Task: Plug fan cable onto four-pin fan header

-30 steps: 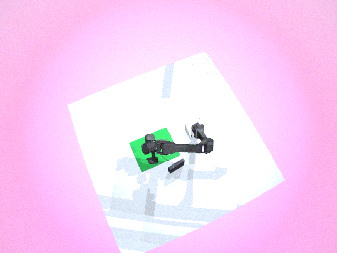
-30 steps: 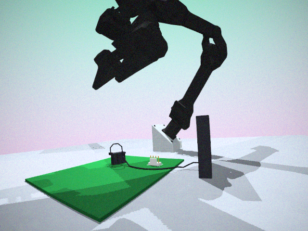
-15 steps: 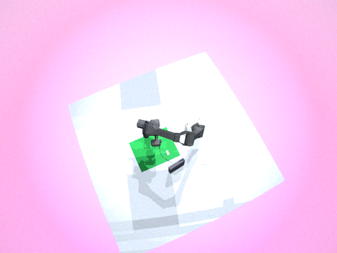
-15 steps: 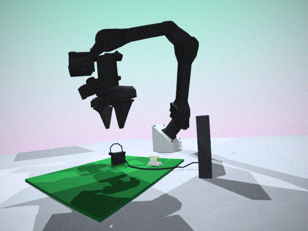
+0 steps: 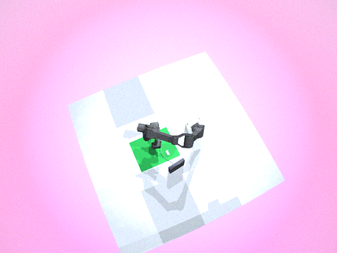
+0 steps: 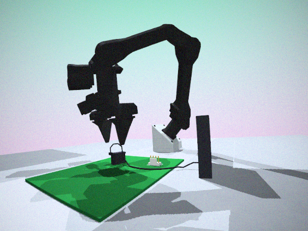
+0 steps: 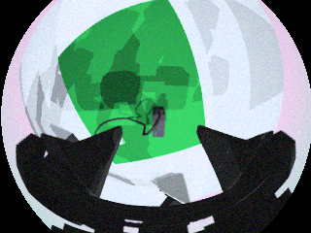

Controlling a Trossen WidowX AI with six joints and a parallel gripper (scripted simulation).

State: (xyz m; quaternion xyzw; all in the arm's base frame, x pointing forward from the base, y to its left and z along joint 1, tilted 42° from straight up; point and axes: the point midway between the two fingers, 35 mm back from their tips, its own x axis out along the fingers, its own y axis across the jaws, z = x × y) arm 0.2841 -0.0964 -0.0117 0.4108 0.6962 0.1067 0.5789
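Right now my gripper tip is 1 cm past the black fan plug, 1 cm to the right of it and 4 cm above it. From my gripper tip the other things lie so: green board (5 cm ahead, 3 cm to the left, 7 cm below); then fan (1 cm behind, 23 cm to the left).
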